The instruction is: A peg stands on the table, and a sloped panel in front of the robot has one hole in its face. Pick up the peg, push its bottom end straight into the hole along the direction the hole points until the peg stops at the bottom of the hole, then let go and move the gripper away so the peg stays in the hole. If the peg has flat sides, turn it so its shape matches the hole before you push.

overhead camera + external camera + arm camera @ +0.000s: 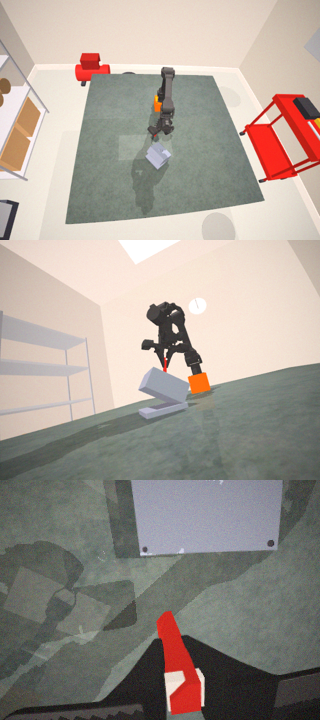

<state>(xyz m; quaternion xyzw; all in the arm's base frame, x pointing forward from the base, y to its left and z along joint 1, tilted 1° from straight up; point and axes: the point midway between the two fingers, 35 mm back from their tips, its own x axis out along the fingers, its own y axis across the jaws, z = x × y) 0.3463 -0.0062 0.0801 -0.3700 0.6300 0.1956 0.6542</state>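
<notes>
Right now my gripper tip is 120 mm short of the grey sloped panel, 70 mm above it and 40 mm to the right of it. The rest, counted from my gripper tip: red peg (20 mm above).
</notes>
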